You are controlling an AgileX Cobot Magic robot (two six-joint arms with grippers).
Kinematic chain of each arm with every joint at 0, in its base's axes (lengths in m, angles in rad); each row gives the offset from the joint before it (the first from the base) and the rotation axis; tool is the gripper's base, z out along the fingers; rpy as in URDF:
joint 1: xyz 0 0 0.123 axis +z
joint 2: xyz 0 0 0 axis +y
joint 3: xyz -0.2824 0 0.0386 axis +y
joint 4: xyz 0.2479 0 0.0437 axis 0.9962 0 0.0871
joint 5: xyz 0 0 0 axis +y
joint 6: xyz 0.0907 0 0.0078 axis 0.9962 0 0.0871
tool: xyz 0 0 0 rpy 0 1.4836 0
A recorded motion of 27 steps. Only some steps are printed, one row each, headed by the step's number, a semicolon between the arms.
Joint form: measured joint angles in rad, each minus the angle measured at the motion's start. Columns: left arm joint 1, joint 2, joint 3, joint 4, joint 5, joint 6; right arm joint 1, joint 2, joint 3, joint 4, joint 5, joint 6.
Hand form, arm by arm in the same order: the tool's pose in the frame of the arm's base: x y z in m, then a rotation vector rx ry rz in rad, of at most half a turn. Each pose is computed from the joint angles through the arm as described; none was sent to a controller.
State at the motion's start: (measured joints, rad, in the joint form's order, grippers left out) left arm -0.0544 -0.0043 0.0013 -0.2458 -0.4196 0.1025; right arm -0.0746 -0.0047 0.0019 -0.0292 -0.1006 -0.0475
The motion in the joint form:
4: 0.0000 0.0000 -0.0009 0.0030 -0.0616 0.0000; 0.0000 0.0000 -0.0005 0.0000 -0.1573 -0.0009
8: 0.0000 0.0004 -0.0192 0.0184 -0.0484 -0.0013; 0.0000 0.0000 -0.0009 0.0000 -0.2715 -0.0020
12: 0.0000 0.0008 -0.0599 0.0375 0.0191 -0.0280; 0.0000 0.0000 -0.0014 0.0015 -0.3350 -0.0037
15: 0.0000 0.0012 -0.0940 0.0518 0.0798 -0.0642; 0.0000 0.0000 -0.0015 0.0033 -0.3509 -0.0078
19: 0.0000 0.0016 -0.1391 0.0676 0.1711 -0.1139; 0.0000 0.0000 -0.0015 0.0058 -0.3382 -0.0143
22: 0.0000 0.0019 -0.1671 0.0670 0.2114 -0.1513; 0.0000 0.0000 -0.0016 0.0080 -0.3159 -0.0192
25: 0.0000 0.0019 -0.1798 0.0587 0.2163 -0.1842; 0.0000 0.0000 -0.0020 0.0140 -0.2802 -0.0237
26: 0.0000 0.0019 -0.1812 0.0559 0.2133 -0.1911; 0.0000 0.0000 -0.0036 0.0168 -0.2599 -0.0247
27: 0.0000 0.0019 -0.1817 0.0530 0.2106 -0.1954; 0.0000 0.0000 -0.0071 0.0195 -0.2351 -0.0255
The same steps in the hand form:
4: 0.0424 0.0078 0.2530 -0.1317 1.0064 -0.0970; 0.0507 -0.0031 0.2357 -0.0077 1.2235 -0.1273
8: 0.0413 0.0070 0.2581 -0.1173 1.0011 -0.0922; 0.0466 -0.0025 0.2454 -0.0107 1.1088 -0.1296
12: 0.0403 0.0051 0.2663 -0.1060 1.0259 -0.1151; 0.0438 -0.0022 0.2507 -0.0115 1.0448 -0.1308
15: 0.0394 0.0037 0.2727 -0.1059 1.0508 -0.1465; 0.0431 -0.0022 0.2520 -0.0124 1.0288 -0.1337
19: 0.0380 0.0019 0.2801 -0.1105 1.0952 -0.1901; 0.0437 -0.0024 0.2510 -0.0134 1.0415 -0.1379
22: 0.0363 0.0014 0.2858 -0.1270 1.1063 -0.2285; 0.0447 -0.0026 0.2492 -0.0139 1.0637 -0.1407
25: 0.0349 0.0015 0.2894 -0.1499 1.0967 -0.2656; 0.0461 -0.0029 0.2465 -0.0110 1.0990 -0.1404
26: 0.0346 0.0016 0.2901 -0.1557 1.0919 -0.2738; 0.0468 -0.0031 0.2454 -0.0091 1.1177 -0.1391
27: 0.0344 0.0017 0.2905 -0.1602 1.0883 -0.2798; 0.0475 -0.0033 0.2445 -0.0071 1.1390 -0.1376

